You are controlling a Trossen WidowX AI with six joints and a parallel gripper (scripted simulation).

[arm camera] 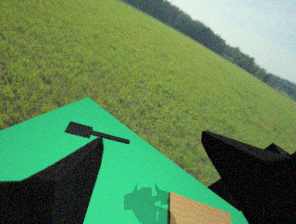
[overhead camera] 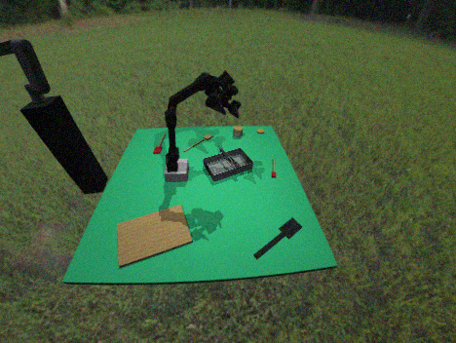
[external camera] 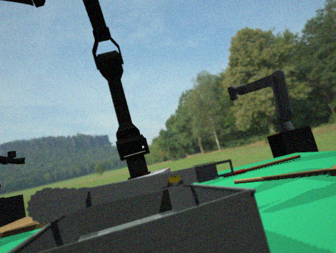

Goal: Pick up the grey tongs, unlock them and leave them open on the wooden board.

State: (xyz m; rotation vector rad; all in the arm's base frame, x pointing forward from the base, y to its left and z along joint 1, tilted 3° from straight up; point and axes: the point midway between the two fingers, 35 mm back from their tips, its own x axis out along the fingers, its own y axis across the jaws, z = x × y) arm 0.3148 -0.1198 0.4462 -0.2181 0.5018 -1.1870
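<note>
My gripper tip is now 40 mm short of the roasting tin, 200 mm to the right of it and 470 mm above it. Also, from my gripper tip: red-tipped tool (360 mm ahead, 100 mm to the left, 490 mm below); black spatula (200 mm ahead, 370 mm to the right, 500 mm below); yellow lock piece (30 mm ahead, 270 mm to the left, 430 mm below).
</note>
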